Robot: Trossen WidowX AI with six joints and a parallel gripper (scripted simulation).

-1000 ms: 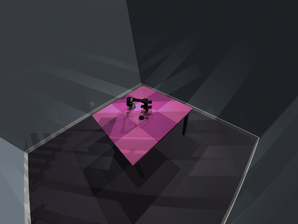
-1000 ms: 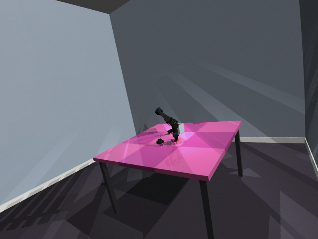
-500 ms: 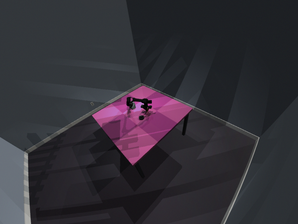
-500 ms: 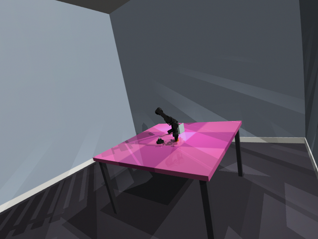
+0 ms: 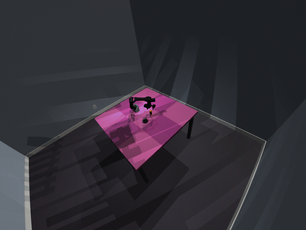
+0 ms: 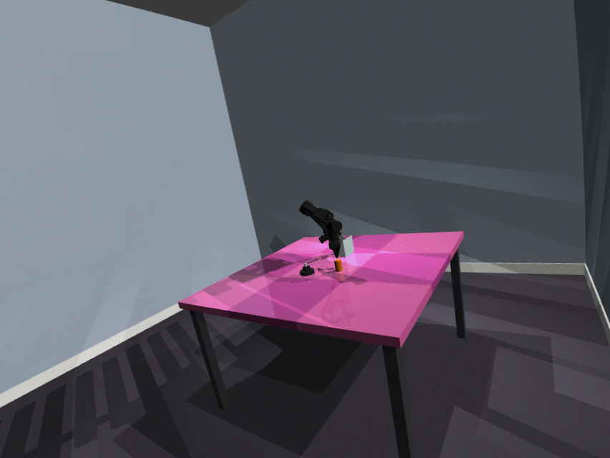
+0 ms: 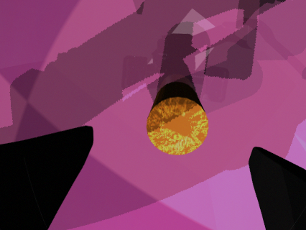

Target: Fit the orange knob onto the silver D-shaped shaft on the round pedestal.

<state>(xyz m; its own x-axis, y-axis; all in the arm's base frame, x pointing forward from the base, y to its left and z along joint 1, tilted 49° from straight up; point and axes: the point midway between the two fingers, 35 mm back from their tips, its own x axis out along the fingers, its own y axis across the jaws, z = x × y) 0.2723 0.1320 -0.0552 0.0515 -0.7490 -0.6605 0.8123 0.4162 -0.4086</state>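
My gripper tip is now 40 mm above the orange knob. From my gripper tip the other things lie so: round black pedestal: 180 mm to the right, 70 mm ahead, 60 mm below.
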